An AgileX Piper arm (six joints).
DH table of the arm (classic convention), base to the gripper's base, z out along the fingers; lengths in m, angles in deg. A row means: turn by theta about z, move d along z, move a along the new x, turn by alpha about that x. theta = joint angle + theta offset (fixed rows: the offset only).
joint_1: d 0.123; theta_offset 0; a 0; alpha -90
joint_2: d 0; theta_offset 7.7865; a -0.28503; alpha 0
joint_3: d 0; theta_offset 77.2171; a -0.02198; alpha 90
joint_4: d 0.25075; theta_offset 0; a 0; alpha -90
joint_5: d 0; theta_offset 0; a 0; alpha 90
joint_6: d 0.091; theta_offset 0; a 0; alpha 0
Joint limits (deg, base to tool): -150..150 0..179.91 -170..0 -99.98..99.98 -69.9..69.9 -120..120
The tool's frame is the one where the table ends.
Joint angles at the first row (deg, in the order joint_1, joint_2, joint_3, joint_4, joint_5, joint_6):
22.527 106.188 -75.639 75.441 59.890 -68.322
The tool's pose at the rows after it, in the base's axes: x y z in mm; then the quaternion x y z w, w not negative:
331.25, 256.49, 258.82, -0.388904, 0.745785, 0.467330, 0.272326
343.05, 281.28, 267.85, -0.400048, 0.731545, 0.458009, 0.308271
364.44, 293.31, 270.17, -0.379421, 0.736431, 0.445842, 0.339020
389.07, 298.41, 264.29, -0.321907, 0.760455, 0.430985, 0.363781
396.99, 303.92, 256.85, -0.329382, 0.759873, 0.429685, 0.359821
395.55, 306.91, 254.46, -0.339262, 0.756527, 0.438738, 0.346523
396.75, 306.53, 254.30, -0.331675, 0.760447, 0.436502, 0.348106
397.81, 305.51, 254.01, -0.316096, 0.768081, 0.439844, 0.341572
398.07, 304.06, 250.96, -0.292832, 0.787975, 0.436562, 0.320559
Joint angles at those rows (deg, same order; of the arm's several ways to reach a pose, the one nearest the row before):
27.962 109.735 -81.389 75.869 53.821 -69.670
30.540 113.034 -88.204 76.122 50.269 -69.898
30.996 116.868 -94.616 75.953 46.228 -67.834
30.855 120.621 -99.400 75.953 39.904 -63.138
30.866 123.289 -102.478 74.734 40.667 -62.479
30.980 124.021 -103.279 74.409 42.770 -62.108
30.981 124.019 -103.276 74.242 41.974 -61.344
30.869 124.021 -103.278 73.941 41.660 -59.053
30.868 124.020 -103.277 70.754 41.346 -52.966

